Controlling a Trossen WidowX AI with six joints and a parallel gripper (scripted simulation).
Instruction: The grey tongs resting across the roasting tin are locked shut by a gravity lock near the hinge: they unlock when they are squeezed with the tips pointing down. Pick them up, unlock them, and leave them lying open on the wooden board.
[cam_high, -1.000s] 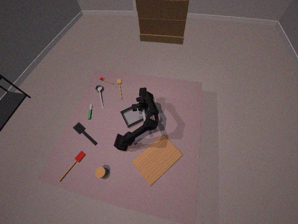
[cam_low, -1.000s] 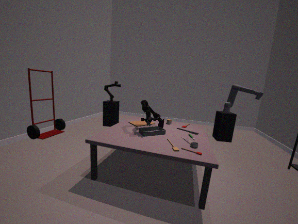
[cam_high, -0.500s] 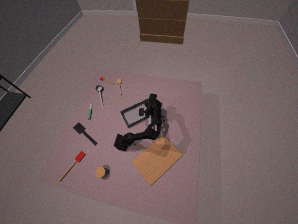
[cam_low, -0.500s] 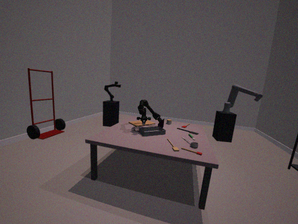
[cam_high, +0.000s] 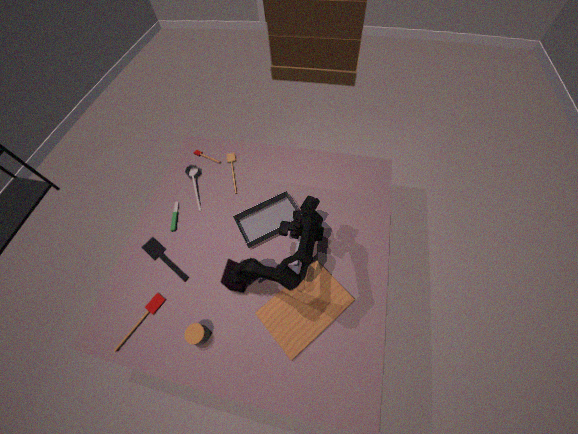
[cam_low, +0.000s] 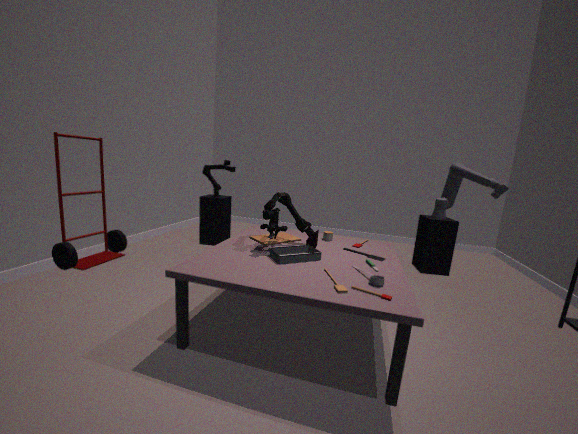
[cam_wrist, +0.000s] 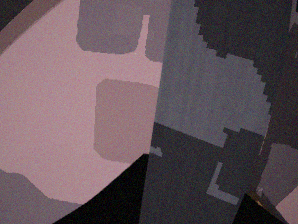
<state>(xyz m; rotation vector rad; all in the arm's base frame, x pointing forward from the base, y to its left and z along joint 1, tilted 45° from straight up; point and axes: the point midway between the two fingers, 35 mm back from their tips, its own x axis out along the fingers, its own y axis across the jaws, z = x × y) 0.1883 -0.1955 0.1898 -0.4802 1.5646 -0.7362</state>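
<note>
My gripper tip is now 28 cm past the wooden board, 3 cm to the left of it and 7 cm above it. From my gripper tip the other things lie so: roasting tin: 13 cm ahead, 17 cm to the left, 5 cm below; round wooden pot: 43 cm behind, 41 cm to the left, 4 cm below; black spatula: 9 cm behind, 68 cm to the left, 7 cm below.
</note>
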